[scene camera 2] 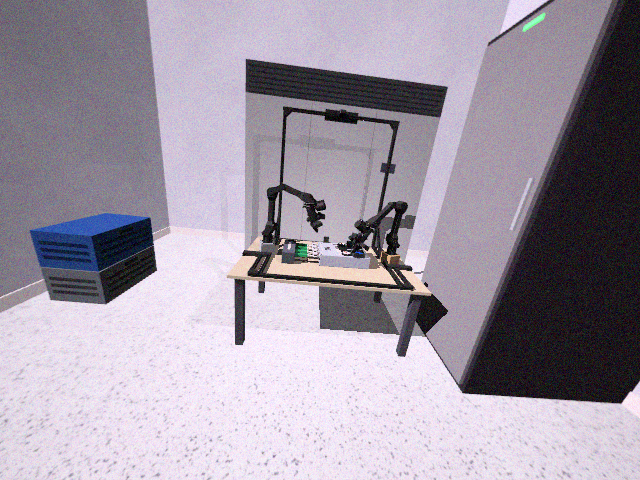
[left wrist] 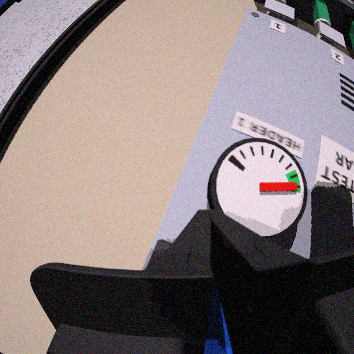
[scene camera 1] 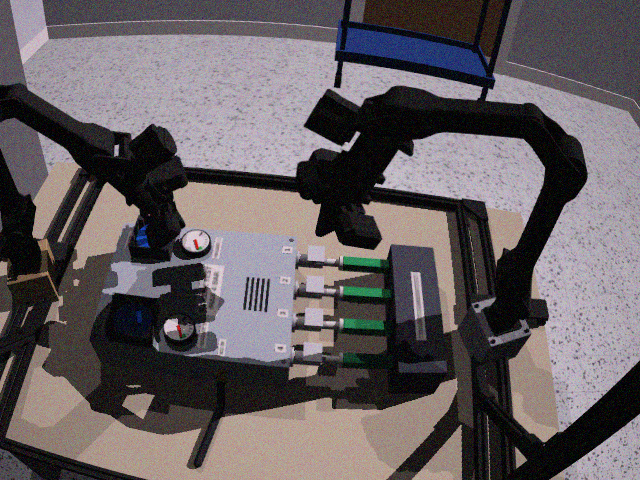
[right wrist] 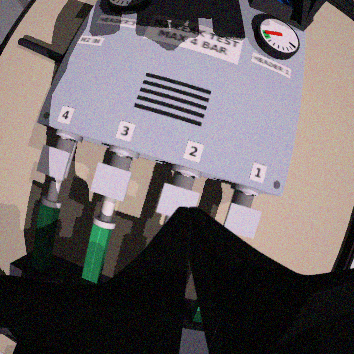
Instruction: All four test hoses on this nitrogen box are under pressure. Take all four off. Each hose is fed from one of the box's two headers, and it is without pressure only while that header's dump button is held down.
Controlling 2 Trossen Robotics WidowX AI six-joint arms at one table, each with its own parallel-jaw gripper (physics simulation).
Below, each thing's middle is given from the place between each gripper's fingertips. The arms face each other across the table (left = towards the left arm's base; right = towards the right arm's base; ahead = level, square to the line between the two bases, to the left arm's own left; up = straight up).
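Dark block (scene camera 1: pixel 417 342): 6 cm below my left hand, 10 cm behind it, 43 cm to the right of it. My right gripper is 16 cm above the dark block, 19 cm to the left of it and 2 cm past it. By its middle, the block is nearer to my right gripper than to my left hand.
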